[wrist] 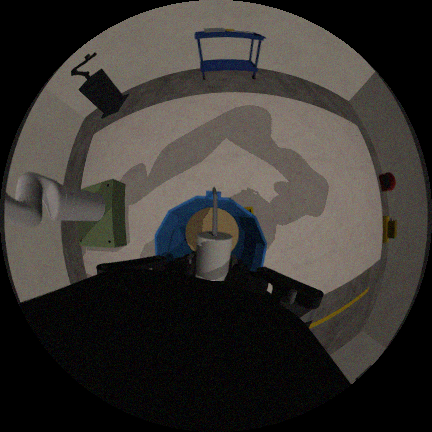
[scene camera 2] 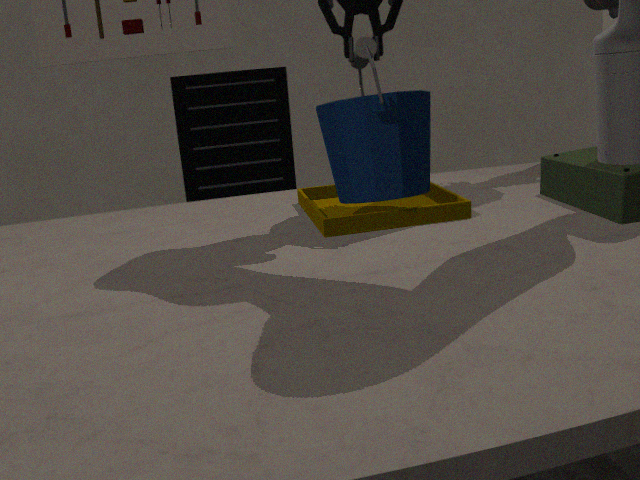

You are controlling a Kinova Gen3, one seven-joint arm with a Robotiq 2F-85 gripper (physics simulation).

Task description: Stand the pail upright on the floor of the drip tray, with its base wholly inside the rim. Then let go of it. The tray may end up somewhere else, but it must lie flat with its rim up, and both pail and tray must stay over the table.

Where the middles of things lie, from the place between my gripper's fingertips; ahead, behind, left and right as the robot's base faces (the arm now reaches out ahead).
Now: the yellow drip tray (scene camera 2: 332,218) 24 cm below my hand, 4 cm to the right of it and 1 cm behind it.
